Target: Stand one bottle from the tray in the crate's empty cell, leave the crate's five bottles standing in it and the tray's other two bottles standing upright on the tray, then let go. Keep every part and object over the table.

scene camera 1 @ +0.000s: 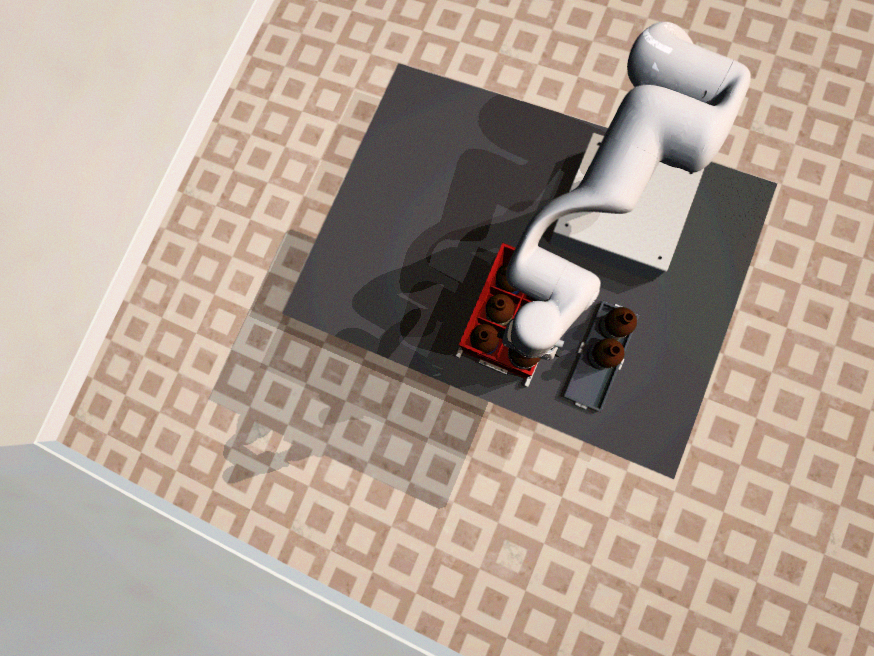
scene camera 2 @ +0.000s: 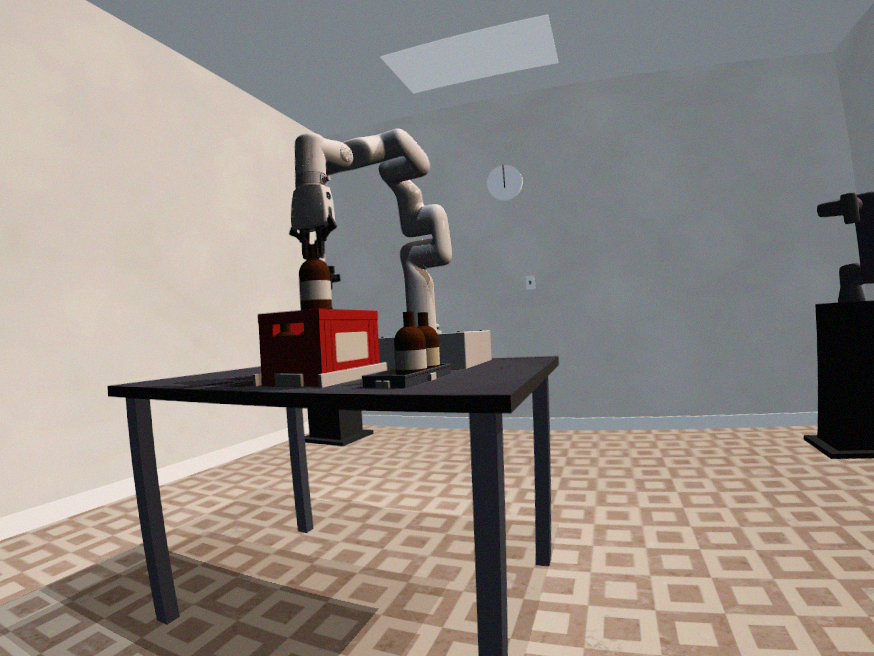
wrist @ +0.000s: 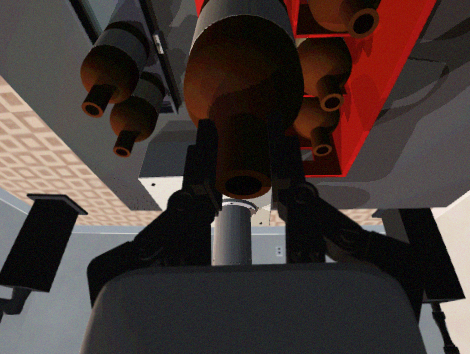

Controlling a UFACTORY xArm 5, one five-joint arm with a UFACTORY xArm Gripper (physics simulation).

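Where they show: gripper, between the fingertips: [scene camera 2: 313,258] [wrist: 243,134]; arm's base, origin of its link: [wrist: 232,209].
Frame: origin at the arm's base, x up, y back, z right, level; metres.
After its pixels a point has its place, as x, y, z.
Observation:
My gripper [scene camera 2: 313,249] @[0.199, -0.510, 0.031] [wrist: 243,134] @[0.199, -0.510, 0.031] is shut on the neck of a brown bottle [scene camera 2: 315,288] @[0.124, -0.538, 0.006] [wrist: 243,75] @[0.187, -0.537, 0.031], which hangs upright over the front right part of the red crate [scene camera 1: 466,341] @[0.001, -0.533, 0.171] [scene camera 2: 289,356] @[-0.029, -0.551, 0.084] [wrist: 395,65] @[0.075, -0.473, 0.174]. The crate rim hides its base in scene camera 2. Brown bottles [scene camera 1: 500,307] @[0.064, -0.428, 0.127] [scene camera 1: 485,338] @[0.064, -0.513, 0.127] [wrist: 325,65] @[0.024, -0.440, 0.125] stand in the crate; the arm hides others from scene camera 1. One tray bottle [scene camera 1: 621,321] @[0.035, -0.331, -0.150] and another tray bottle [scene camera 1: 607,353] @[0.027, -0.416, -0.152] [scene camera 2: 410,346] @[-0.019, -0.438, -0.178] stand upright on the dark tray [scene camera 1: 588,384] @[-0.094, -0.489, -0.162] [scene camera 2: 395,380] @[-0.083, -0.543, -0.194].
The pale robot base box [scene camera 1: 628,218] @[0.002, -0.067, -0.068] [scene camera 2: 475,348] @[-0.047, -0.055, -0.201] stands behind the crate and tray. A pale rail [scene camera 2: 349,373] @[-0.079, -0.450, -0.015] runs along the crate's foot. The table's front edge [scene camera 2: 310,398] @[-0.109, -0.640, -0.048] lies close before crate and tray. A black pedestal [scene camera 2: 847,374] stands away from the table.

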